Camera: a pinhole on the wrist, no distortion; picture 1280 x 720 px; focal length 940.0 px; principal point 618.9 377.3 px. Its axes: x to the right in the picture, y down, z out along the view. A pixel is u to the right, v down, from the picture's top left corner.
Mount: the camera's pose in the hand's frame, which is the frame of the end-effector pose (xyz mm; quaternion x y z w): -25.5 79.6 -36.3 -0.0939 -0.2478 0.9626 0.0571
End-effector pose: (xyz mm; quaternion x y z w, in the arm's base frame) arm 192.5 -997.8 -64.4 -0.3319 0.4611 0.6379 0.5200
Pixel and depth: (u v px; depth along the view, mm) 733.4 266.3 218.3
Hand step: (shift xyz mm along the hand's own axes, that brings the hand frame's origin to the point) -95.5 4.4 159.9
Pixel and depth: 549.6 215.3 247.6
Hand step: -56.7 -1.6 200.1
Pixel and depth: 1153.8 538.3 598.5
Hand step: -489.5 -235.5 376.2
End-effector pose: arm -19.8 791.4 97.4 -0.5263 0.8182 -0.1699 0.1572
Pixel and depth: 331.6 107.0 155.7
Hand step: -8.8 38.5 126.6
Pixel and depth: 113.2 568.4 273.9
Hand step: 57.5 -119.7 194.4
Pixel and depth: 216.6 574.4 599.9
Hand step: 91.7 -349.8 457.1
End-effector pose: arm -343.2 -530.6 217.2 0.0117 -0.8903 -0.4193 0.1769
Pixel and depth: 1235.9 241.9 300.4
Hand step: -278.0 8.0 213.0
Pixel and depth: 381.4 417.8 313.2
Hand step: -14.6 -90.6 238.4
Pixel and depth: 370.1 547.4 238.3
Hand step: -16.5 -78.9 157.1
